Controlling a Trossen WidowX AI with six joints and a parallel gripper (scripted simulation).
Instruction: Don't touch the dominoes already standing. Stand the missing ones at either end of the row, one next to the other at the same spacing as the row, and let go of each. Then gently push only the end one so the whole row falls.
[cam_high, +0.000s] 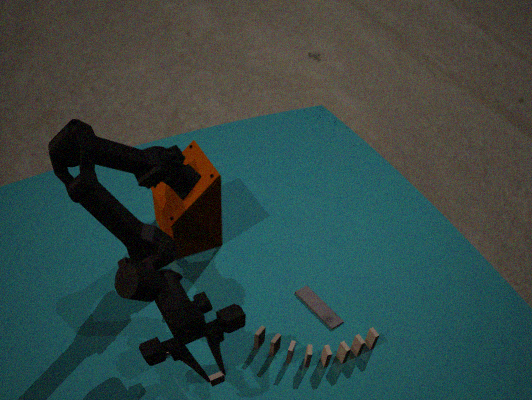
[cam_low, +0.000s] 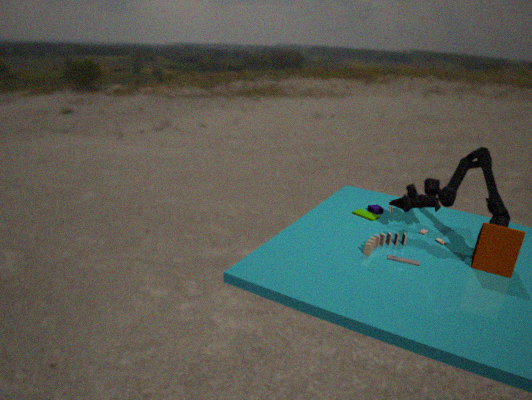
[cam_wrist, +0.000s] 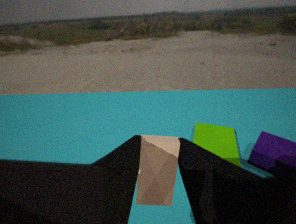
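The green slab lies 11 cm ahead of my gripper tip, 11 cm to the right of it and 12 cm below it. Also, from my gripper tip: flat grey strip 11 cm behind, 31 cm to the left, 13 cm below; purple block 7 cm ahead, 19 cm to the right, 11 cm below.
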